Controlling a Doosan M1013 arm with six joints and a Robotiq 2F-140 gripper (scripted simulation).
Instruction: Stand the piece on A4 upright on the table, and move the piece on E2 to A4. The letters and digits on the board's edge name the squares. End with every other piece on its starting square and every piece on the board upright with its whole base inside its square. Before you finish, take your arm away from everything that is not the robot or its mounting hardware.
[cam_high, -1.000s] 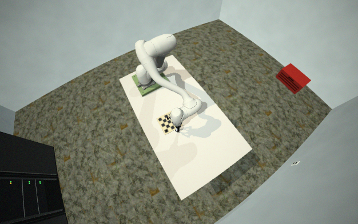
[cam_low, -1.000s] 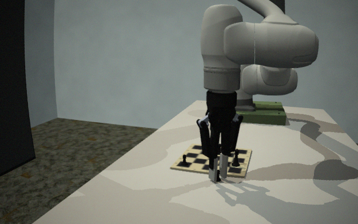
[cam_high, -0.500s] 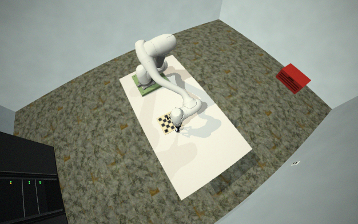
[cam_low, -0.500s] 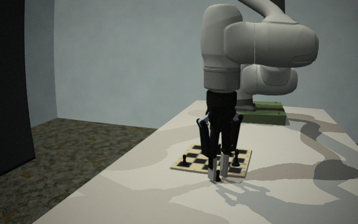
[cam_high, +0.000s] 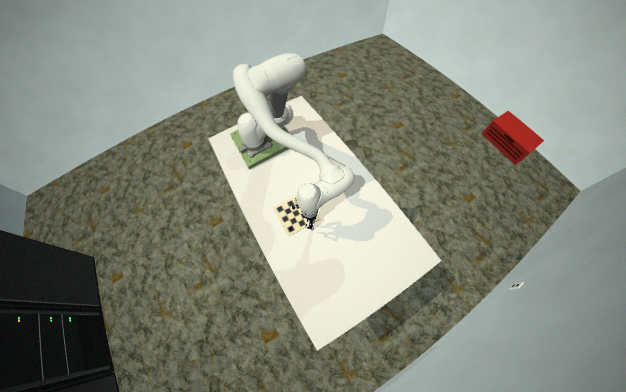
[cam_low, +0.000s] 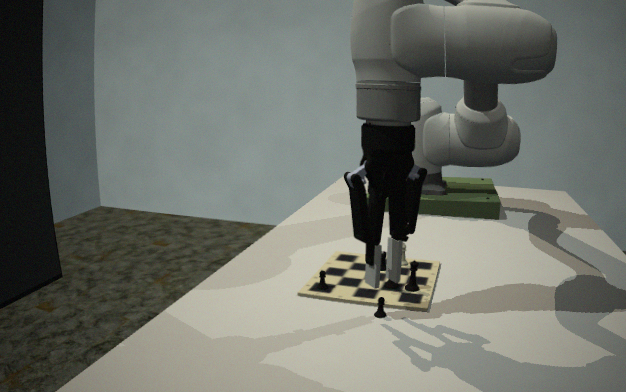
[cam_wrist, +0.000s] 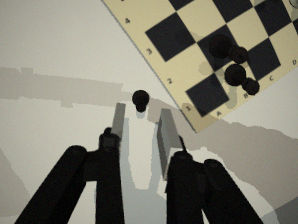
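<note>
Right now my hand is 22 cm past the white piece, 6 cm above it and 1 cm to the right of it. Also, from my hand: chessboard (14 cm behind, 9 cm below, 3 cm to the right); black rook (18 cm behind, 7 cm below, 3 cm to the right).
</note>
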